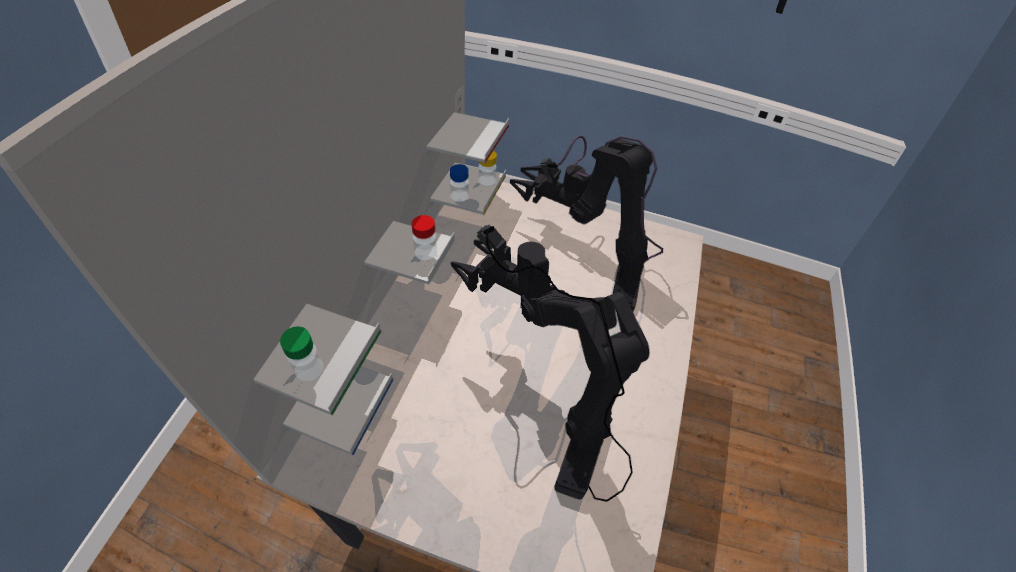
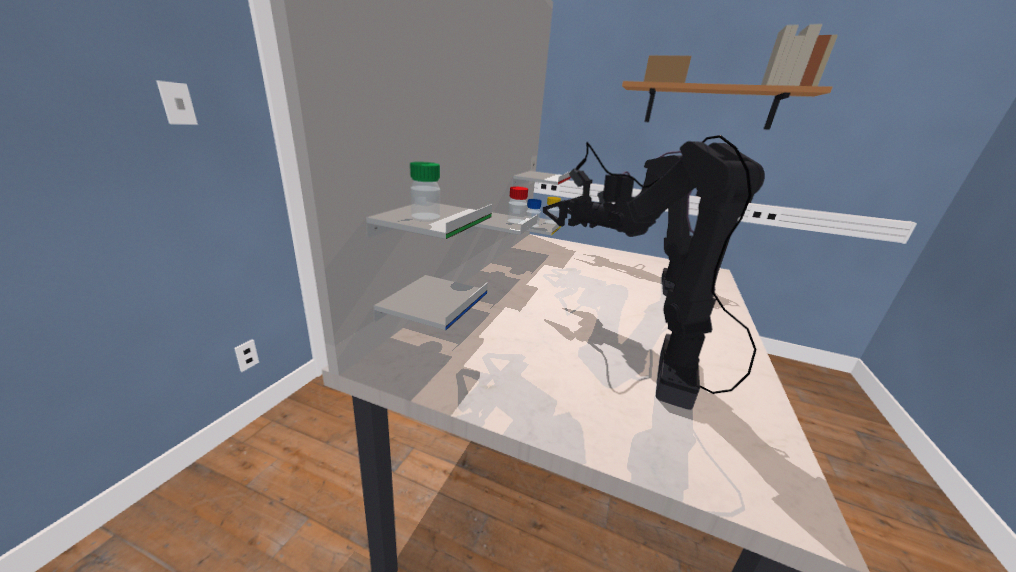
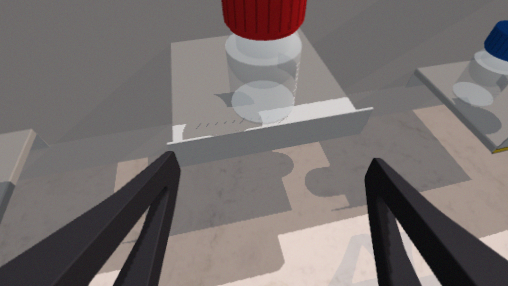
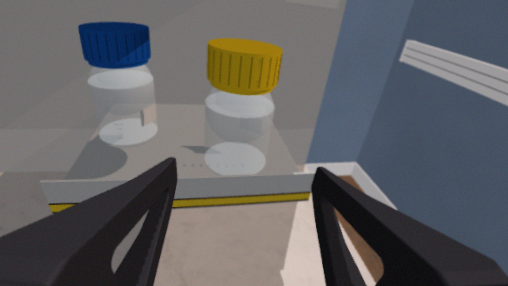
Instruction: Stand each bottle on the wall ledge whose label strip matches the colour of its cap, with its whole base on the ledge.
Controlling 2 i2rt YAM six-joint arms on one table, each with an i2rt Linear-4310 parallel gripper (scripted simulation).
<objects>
green-capped bottle: image 1; image 2; not seen in image 3 (out of frame); not seen in image 4 (out of frame)
same spot on green-capped bottle: (image 2: 425,193) = (image 1: 302,367)
same spot on grey wall panel: (image 4: 51,90) = (image 1: 419,208)
</objects>
